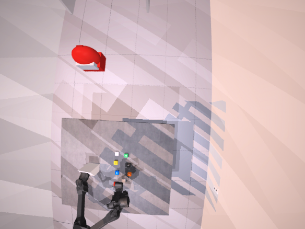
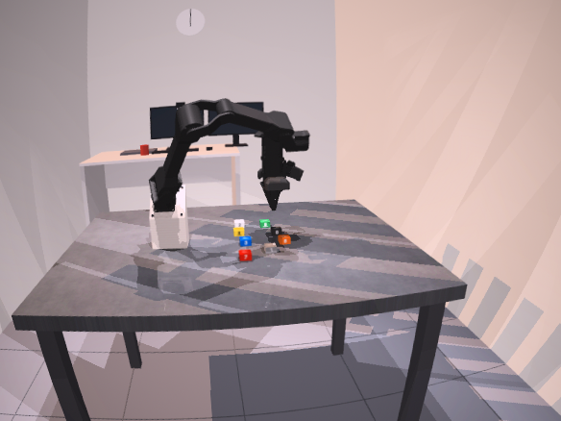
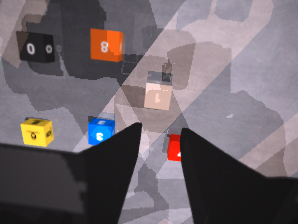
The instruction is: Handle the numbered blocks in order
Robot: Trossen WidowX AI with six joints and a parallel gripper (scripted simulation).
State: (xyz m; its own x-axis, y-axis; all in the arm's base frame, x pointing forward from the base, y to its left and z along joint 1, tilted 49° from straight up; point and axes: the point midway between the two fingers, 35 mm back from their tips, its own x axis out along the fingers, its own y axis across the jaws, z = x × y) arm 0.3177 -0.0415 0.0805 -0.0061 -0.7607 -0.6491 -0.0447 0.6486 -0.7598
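The white block lies 250 mm to the left of my gripper tip, 110 mm below it and 90 mm behind it. From my gripper tip the other things lie so: yellow block: 160 mm to the left, 110 mm below, 90 mm behind; then red block: 110 mm below, 80 mm behind, 50 mm to the right; then blue block: 110 mm below, 80 mm behind, 70 mm to the left.
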